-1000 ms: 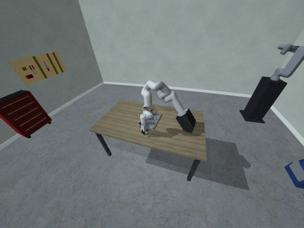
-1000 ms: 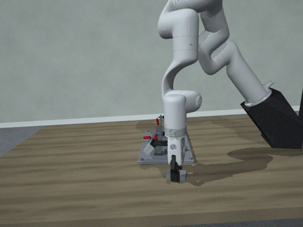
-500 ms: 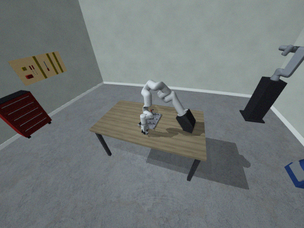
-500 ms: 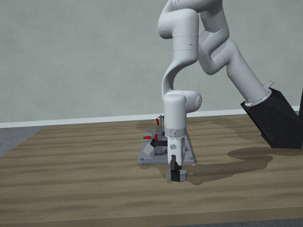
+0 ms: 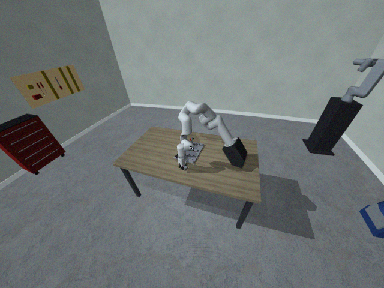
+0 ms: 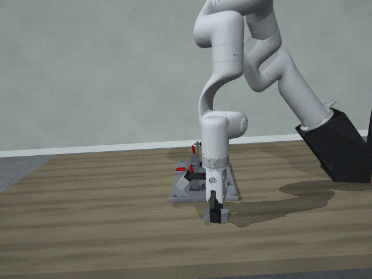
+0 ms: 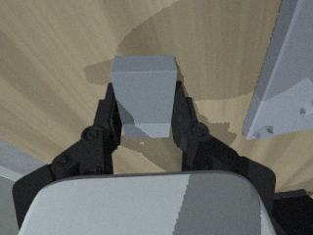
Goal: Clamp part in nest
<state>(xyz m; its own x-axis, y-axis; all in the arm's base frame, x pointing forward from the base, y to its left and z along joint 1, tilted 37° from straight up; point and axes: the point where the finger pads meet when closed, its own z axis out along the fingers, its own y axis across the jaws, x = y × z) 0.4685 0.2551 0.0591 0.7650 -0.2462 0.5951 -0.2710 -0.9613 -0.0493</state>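
Right now my hand is 27 cm to the left of the grey fixture plate, 1 cm short of it and 1 cm above it. The rest, counted from my hand: flat grey block (1 cm below).
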